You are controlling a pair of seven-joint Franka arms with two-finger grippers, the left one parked.
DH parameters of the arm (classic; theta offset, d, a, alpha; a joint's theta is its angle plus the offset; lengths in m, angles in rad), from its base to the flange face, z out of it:
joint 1: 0 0.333 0 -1.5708
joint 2: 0 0 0 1.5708
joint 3: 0 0.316 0.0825 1.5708
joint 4: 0 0 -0.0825 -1.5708
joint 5: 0 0.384 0 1.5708
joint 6: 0 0 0.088 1.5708
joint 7: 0 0.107 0 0
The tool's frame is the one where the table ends.
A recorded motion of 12 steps. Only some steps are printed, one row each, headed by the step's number.
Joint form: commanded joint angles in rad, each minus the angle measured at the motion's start. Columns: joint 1, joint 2, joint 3, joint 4, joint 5, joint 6, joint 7.
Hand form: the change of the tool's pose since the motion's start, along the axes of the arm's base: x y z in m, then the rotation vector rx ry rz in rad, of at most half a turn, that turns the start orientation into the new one. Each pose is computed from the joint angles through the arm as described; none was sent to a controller.
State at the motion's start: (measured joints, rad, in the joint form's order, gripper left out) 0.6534 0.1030 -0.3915 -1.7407 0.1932 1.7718 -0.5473
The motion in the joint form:
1: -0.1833 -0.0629 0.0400 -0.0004 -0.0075 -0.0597 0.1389
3: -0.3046 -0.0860 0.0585 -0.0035 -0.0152 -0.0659 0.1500
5: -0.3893 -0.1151 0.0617 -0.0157 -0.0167 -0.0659 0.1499
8: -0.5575 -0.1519 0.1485 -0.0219 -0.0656 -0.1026 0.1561
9: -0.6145 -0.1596 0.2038 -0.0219 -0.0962 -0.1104 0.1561
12: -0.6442 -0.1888 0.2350 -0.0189 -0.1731 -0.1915 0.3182
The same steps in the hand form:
1: 0.0024 -0.0882 0.0287 0.0075 0.0259 -0.2691
3: 0.0029 -0.1487 0.0390 0.0114 0.0152 -0.3802
5: -0.0041 -0.1963 0.0487 0.0225 0.0008 -0.4612
8: -0.0214 -0.2453 0.0619 -0.0183 0.0024 -0.5352
9: -0.0247 -0.2484 0.0653 -0.0498 -0.0019 -0.5317
12: -0.0417 -0.2532 0.0752 -0.1424 0.0523 -0.6747

